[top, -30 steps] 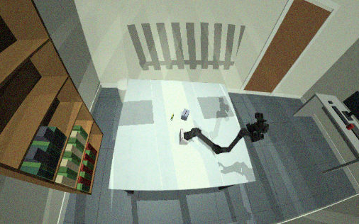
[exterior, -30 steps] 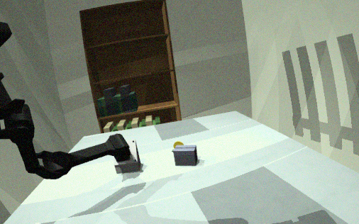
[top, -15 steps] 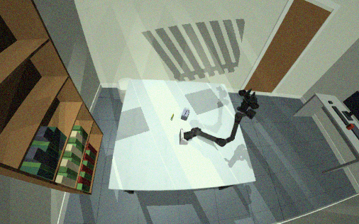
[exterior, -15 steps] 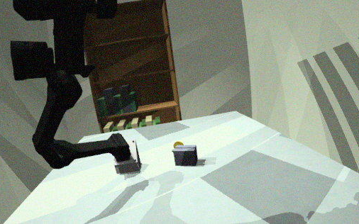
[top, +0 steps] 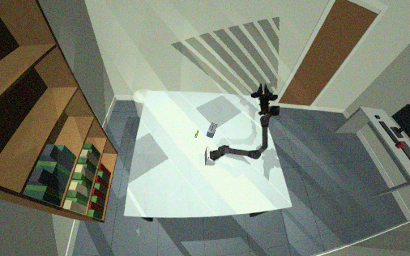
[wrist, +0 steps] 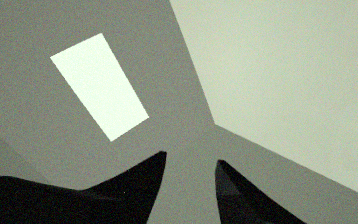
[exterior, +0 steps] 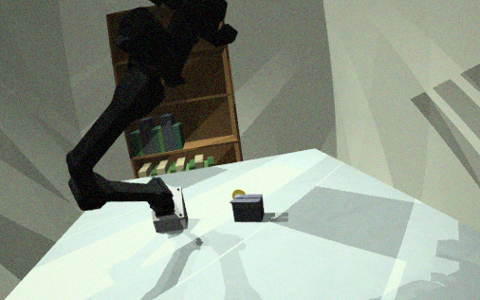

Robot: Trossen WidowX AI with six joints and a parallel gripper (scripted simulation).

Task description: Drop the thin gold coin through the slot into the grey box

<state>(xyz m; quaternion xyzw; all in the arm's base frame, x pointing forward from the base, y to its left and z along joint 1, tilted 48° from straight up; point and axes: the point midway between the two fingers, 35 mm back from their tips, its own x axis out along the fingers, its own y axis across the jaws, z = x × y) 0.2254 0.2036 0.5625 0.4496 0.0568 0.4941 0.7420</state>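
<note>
My gripper tip is now 4 cm short of the gold coin, 38 cm to the right of it and 62 cm above it.
</note>
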